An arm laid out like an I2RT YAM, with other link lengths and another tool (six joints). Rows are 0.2 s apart.
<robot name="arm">
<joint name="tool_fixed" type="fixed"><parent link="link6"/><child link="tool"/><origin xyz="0.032 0.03 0.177" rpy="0.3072 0 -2.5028"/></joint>
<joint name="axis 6" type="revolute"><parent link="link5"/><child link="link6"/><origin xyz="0.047 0 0.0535" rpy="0 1.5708 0"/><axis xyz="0 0 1"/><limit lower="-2.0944" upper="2.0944"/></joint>
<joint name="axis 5" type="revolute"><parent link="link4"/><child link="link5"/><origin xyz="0.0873 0.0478 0.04" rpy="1.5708 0 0"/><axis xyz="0 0 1"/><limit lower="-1.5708" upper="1.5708"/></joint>
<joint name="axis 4" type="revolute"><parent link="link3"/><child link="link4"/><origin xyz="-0.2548 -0.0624 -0.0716" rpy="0 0 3.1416"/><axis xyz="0 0 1"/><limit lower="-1.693" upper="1.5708"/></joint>
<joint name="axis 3" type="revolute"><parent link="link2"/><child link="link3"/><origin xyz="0 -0.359 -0.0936" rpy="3.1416 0 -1.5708"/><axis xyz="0 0 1"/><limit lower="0" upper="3.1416"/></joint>
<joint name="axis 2" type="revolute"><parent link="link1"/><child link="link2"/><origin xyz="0.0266 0.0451 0.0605" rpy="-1.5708 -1.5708 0"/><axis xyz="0 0 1"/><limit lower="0" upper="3.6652"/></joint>
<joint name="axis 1" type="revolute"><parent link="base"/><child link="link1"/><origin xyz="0 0 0.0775"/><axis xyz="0 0 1"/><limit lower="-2.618" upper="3.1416"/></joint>
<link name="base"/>
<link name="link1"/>
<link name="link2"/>
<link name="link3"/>
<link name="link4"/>
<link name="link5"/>
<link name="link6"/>
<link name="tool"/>
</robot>
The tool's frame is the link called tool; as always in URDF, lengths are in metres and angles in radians.
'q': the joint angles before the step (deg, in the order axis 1, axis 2, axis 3, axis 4, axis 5, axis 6). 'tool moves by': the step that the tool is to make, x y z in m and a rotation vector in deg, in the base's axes. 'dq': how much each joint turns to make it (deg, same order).
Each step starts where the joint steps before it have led.
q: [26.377, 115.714, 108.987, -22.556, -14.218, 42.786]
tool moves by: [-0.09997, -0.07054, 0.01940, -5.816, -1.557, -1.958]
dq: [-0.075, -19.628, -21.171, -0.519, 4.607, -4.236]
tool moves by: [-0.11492, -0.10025, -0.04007, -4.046, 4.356, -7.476]
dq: [-2.241, -20.455, -21.730, -4.216, 5.348, 1.448]
